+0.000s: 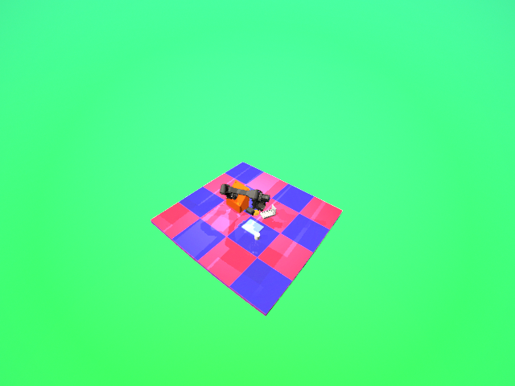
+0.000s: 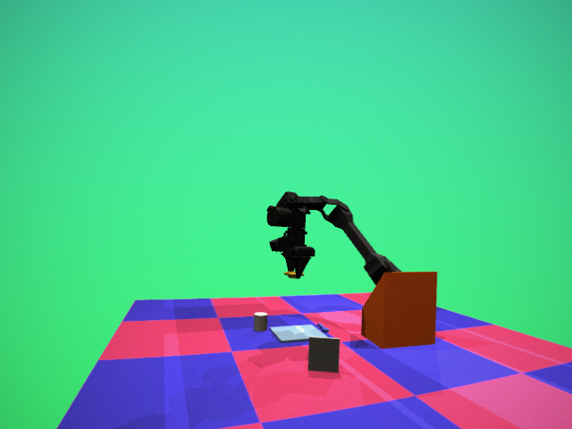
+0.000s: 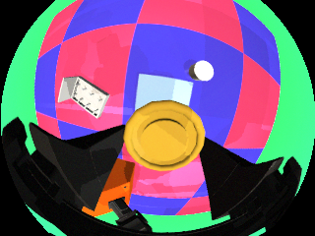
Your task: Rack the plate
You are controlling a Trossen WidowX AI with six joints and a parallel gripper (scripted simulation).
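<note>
Right now my gripper tip is 210 mm to the right of the dish rack, 160 mm above it and 40 mm past it. From my gripper tip the other things lie so: cup: 160 mm below, 100 mm ahead, 60 mm to the right; then plate: 10 mm above; then pale blue mat: 180 mm below, 20 mm behind.
</note>
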